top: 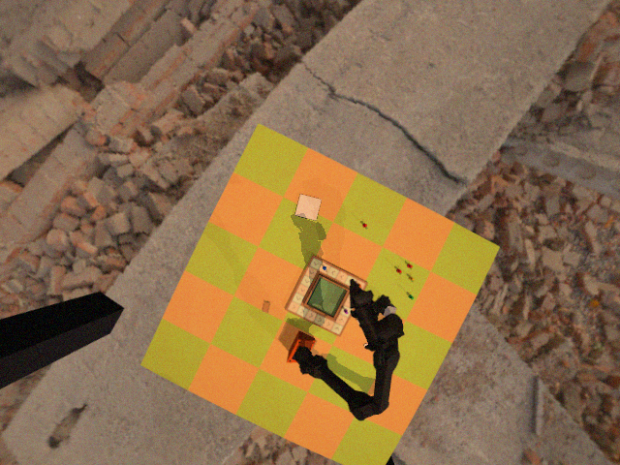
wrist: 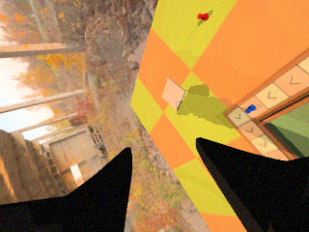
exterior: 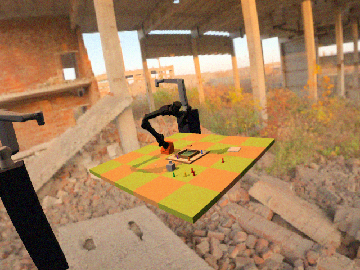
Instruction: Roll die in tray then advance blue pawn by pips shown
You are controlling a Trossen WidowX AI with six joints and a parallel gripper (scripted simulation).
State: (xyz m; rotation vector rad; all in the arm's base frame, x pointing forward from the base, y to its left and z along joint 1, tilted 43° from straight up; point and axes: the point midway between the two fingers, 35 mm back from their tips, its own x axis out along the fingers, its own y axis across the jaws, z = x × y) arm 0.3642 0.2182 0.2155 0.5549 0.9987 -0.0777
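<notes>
My gripper tip is 310 mm above the die, 210 mm to the left of it and 150 mm past it. From my gripper tip the other things lie so: green sunken tray 320 mm below, 140 mm behind, 10 mm to the right; blue pawn 300 mm below, 70 mm to the left, 30 mm behind; orange pawn 300 mm below, 110 mm to the right, 20 mm behind.
</notes>
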